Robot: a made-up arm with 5 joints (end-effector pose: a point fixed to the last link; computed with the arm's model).
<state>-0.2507 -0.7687 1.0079 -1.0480 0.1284</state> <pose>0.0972 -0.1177 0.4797 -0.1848 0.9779 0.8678</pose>
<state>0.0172 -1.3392 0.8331 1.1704 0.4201</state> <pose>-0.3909 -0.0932 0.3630 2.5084 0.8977 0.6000</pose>
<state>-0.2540 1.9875 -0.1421 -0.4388 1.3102</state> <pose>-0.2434 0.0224 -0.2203 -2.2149 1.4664 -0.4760</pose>
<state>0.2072 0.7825 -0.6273 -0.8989 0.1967</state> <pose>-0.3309 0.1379 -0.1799 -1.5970 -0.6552 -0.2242</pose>
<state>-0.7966 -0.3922 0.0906 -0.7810 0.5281</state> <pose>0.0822 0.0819 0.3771 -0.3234 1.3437 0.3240</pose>
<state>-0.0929 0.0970 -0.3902 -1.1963 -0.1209</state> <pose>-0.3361 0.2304 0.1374 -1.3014 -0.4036 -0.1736</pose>
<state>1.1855 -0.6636 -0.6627 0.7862 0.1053</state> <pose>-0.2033 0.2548 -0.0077 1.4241 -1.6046 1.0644</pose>
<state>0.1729 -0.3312 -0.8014 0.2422 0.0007</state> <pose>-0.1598 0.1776 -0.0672 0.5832 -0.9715 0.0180</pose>
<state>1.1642 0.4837 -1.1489 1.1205 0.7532</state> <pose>0.2231 0.0946 0.0513 -0.5345 -1.4836 1.4334</pose>
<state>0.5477 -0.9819 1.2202 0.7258 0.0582</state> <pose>-0.4731 -0.1758 0.2295 1.3359 0.9712 0.6853</pose>
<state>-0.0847 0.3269 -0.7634 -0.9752 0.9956</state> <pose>-0.3615 0.2570 0.0938 -1.1827 0.3547 -0.1233</pose>
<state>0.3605 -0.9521 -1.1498 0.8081 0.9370</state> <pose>-0.0121 0.1298 0.1420 0.9483 -1.4172 1.0061</pose>
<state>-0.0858 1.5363 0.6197 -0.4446 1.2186</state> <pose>-0.0453 0.1738 -0.1662 -1.2610 1.9357 -0.7158</pose>
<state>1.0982 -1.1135 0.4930 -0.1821 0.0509</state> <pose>-0.4209 -0.2374 -0.0201 0.7350 -0.5461 0.9364</pose>
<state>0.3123 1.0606 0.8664 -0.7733 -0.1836</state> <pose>-0.1364 0.2785 -0.0587 -1.6568 0.5233 -0.3117</pose>
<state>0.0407 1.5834 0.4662 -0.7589 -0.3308</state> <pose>-0.2323 0.1038 -0.2454 -2.3365 0.1444 -0.0886</pose>
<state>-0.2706 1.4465 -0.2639 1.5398 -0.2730</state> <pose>-0.3747 -0.2599 -0.4439 0.0757 0.0454 0.0353</pose>
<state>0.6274 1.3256 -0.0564 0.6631 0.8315</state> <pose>-0.0914 -0.1522 -0.2257 -0.6176 0.1295 0.2399</pose>
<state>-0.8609 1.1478 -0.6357 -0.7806 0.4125</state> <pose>-0.4034 0.0918 0.0490 -1.8577 0.4138 0.7640</pose>
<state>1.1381 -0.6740 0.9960 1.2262 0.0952</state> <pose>-0.5831 0.0283 -0.0867 1.5697 0.4006 0.8809</pose>
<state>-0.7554 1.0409 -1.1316 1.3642 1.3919</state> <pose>-0.1097 -0.1444 -0.4059 0.2051 1.1050 1.9495</pose>
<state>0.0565 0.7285 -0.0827 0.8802 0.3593</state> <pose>-0.2528 -0.0105 -0.2864 0.1473 0.1439 0.3223</pose>
